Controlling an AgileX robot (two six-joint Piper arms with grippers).
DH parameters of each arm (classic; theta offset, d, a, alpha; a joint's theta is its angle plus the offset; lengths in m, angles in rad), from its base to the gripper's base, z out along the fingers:
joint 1: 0 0.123 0 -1.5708
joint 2: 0.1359 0 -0.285 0
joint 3: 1.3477 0 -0.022 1.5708
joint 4: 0 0.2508 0 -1.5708
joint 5: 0 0 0.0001 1.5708
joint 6: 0 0.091 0 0
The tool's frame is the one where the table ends.
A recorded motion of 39 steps. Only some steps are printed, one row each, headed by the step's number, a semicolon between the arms.
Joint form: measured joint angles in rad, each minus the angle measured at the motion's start. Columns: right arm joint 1, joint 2, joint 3, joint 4, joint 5, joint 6; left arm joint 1, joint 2, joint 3, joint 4, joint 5, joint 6.
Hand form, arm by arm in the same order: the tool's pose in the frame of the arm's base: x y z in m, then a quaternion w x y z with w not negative. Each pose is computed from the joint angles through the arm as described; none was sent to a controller.
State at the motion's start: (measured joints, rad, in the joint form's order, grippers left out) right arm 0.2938 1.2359 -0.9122 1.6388 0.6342 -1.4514; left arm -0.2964 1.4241 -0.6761 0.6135 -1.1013 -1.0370
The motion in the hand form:
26: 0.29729 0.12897 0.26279 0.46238 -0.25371 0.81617 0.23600; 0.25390 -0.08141 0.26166 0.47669 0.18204 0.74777 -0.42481
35: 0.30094 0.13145 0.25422 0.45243 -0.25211 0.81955 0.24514; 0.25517 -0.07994 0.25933 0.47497 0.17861 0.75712 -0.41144
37: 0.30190 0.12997 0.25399 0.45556 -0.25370 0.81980 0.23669; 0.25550 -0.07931 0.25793 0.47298 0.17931 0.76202 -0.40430
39: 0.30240 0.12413 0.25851 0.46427 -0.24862 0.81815 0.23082; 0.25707 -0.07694 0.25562 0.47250 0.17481 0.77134 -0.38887
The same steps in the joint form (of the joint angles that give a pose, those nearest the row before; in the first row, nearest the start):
26: 0.0000 0.2705 0.0000 -0.1186 -0.2118 -0.1287; 0.2577 -0.0345 0.0000 0.7134 0.1560 -0.3793
35: 0.0000 0.3010 0.0000 -0.0865 -0.1963 -0.1530; 0.2577 -0.0345 0.0000 0.7242 0.1883 -0.3830
37: -0.0021 0.3010 0.0000 -0.0865 -0.2086 -0.1658; 0.2577 -0.0345 0.0000 0.7352 0.2032 -0.3854
39: -0.0192 0.2870 0.0000 -0.0865 -0.2107 -0.1700; 0.2601 -0.0345 0.0000 0.7449 0.2378 -0.3870

